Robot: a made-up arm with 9 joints.
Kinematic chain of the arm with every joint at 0, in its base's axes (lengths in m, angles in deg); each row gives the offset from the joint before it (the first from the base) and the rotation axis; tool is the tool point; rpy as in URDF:
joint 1: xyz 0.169 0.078 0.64 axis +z
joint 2: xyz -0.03 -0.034 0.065 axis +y
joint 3: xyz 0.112 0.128 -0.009 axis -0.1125 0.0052 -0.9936
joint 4: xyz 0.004 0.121 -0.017 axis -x
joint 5: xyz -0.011 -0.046 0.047 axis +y
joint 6: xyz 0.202 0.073 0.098 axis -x
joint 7: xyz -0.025 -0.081 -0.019 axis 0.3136 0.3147 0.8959
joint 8: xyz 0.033 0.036 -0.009 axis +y
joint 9: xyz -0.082 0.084 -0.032 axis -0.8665 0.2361 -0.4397
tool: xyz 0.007 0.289 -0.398 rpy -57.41 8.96 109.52
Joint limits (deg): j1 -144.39..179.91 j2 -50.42..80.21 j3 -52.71..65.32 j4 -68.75..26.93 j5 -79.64..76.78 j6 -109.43..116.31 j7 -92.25..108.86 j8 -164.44..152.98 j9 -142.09..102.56
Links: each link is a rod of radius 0.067 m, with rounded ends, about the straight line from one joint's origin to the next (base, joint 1, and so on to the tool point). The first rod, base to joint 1, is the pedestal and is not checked.
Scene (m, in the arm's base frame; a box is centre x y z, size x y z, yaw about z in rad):
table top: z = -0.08
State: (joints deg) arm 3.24 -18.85 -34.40 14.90 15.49 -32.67 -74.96 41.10 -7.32
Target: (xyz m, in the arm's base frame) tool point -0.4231 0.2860 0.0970
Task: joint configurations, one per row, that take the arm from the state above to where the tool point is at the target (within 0.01 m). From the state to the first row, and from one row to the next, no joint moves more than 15 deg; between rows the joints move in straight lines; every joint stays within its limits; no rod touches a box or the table.
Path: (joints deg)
1: 16.98 -5.74 -33.57 13.22 23.37 -36.04 -77.96 38.17 -11.44
2: 30.71 7.37 -32.73 11.55 31.25 -39.40 -80.96 35.25 -15.55
3: 44.45 20.49 -31.90 9.87 39.13 -42.77 -83.96 32.32 -19.67
4: 58.19 33.60 -31.06 8.19 47.01 -46.14 -86.96 29.40 -23.79

